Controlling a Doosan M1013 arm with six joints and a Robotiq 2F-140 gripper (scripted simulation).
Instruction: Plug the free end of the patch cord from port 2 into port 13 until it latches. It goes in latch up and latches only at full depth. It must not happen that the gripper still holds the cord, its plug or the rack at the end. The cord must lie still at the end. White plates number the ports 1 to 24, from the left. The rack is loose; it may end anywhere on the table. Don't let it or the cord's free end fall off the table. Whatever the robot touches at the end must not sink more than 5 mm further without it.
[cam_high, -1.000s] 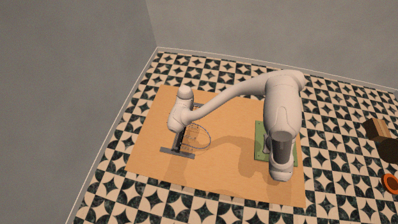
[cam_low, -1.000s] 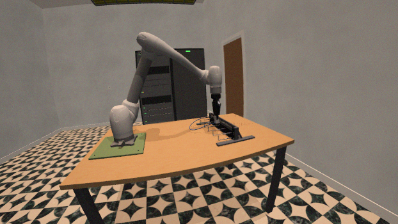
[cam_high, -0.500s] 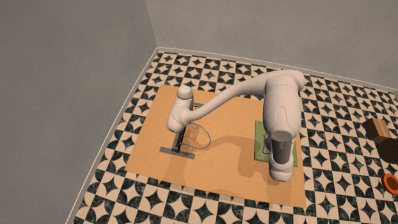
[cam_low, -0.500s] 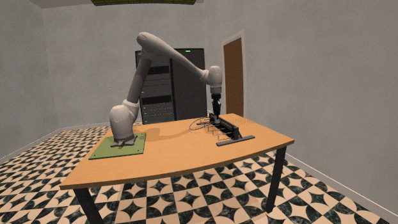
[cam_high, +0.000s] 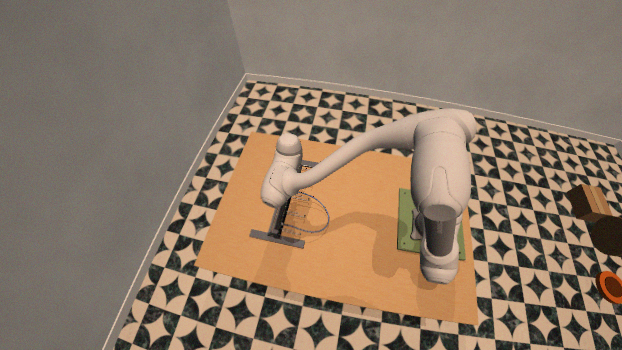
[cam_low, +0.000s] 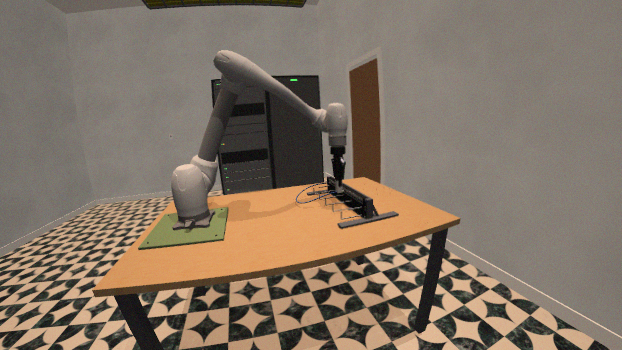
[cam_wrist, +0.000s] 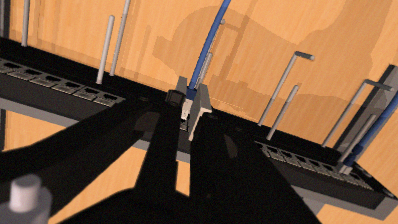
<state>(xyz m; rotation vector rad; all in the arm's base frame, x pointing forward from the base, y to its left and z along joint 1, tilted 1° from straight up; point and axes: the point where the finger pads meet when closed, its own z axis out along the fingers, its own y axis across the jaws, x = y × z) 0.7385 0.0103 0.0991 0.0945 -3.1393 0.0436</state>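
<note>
My hand is 10 mm short of the cord end and 30 mm above it.
</note>
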